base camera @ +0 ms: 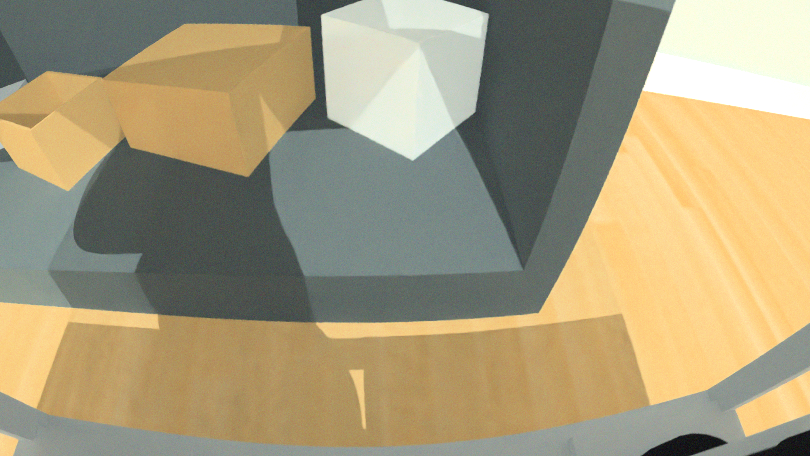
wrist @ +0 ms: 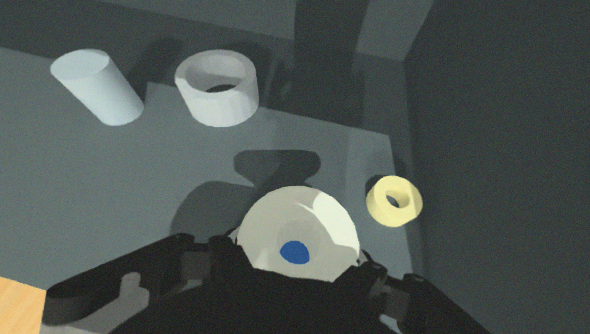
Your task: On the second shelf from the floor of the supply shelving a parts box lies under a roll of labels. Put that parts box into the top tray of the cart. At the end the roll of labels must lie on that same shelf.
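Places are measured from the arm's base along level axes (x back, y right, z up), in centimetres.
Pixels of known places: gripper, between the fingertips: [wrist: 296,245].
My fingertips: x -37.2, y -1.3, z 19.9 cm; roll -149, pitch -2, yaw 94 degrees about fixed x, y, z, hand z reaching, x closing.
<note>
For each thing: its top centre in the pictures, then the offset to it from my fingertips. Level surfaces: height alone.
- parts box, centre of its top: [wrist: 279,259] dx +1.0, dy -1.1, dz -2.2 cm
- grey shelf, height of its surface: dz -6.2 cm
- pale cylinder, centre of its top: [wrist: 80,63] dx -12.7, dy -27.5, dz +0.8 cm
- white ring, centre of its top: [wrist: 216,72] dx -18.5, dy -15.0, dz -1.4 cm
- yellow ring, centre of its top: [wrist: 398,196] dx -8.1, dy +9.2, dz -3.7 cm
- white box, centre of its top: [base camera: 406,10] dx -13.8, dy +4.7, dz -38.9 cm
- closed brown box, centre of its top: [base camera: 201,50] dx -14.6, dy -17.7, dz -41.9 cm
- open brown box, centre of its top: [base camera: 39,96] dx -12.0, dy -40.8, dz -42.9 cm
The cream roll of labels [wrist: 267,225] is in the lower middle of the wrist view, its round top facing the camera. Blue of the parts box [wrist: 295,253] shows through its hole; the rest of the box is hidden. My gripper [wrist: 296,245] is shut on the roll, with one finger at each side of it; the fingertips are partly hidden. They stand over the grey shelf [wrist: 175,155]. The gripper does not show in the base camera view, and I cannot make out the cart.
On the shelf are a pale cylinder [wrist: 100,90], a white ring [wrist: 245,97] and a yellow ring [wrist: 380,207] near the dark side panel [wrist: 500,150]. The base camera shows a white box [base camera: 362,73], a closed brown box [base camera: 175,113] and an open brown box [base camera: 73,135] low in the shelving [base camera: 396,297].
</note>
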